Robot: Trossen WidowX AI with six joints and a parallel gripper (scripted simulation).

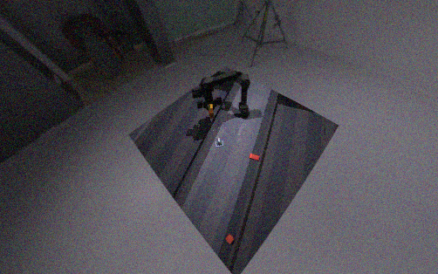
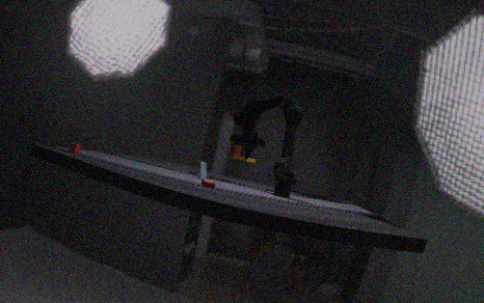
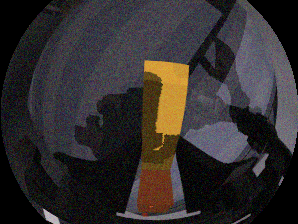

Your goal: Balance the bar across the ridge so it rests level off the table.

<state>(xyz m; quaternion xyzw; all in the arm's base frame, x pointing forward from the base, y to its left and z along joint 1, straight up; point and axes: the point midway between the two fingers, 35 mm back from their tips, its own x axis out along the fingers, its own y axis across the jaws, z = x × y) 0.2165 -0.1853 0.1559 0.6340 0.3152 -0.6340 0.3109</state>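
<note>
My gripper tip is now 22 cm to the right of the pale piece, 13 cm short of it and 5 cm above it.
</note>
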